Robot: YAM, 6 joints.
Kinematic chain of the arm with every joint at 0, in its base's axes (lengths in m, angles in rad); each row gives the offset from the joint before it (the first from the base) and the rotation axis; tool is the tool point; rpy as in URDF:
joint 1: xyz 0 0 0.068 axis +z
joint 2: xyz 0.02 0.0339 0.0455 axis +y
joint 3: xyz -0.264 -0.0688 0 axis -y
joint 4: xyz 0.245 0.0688 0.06 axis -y
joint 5: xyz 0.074 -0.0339 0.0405 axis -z
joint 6: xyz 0.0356 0 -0.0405 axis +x
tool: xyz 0 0 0 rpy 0 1.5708 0
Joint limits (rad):
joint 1: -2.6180..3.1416
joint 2: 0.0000..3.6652
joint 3: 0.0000..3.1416
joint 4: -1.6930..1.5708
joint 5: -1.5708..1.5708
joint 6: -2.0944..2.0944
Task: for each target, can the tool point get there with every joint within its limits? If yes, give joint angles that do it. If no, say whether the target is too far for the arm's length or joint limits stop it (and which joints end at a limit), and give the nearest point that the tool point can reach.
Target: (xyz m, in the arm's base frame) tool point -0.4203 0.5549 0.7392
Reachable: no: too far | nearest point -0.2894 0.3821 0.5386 | short by 0.295 m
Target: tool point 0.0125 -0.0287 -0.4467
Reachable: no: joint limits stop it (at a limit: joint 2) | nearest point 0.0339 -0.0778 -0.3412 | short by 0.118 m
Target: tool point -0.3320 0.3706 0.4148
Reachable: yes | joints -0.7769 0.4494 2.6381 0.7116 -1.0875 -0.5653
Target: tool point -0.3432 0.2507 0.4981
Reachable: yes | joints -0.6818 0.7719 2.7544 1.1595 0.6529 -1.4487
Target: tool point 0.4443 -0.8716 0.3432
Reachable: no: too far | nearest point 0.2855 -0.5600 0.2594 | short by 0.360 m
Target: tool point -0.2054 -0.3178 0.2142
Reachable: yes | joints -2.0558 1.9714 1.5033 -1.0064 1.2324 1.2642
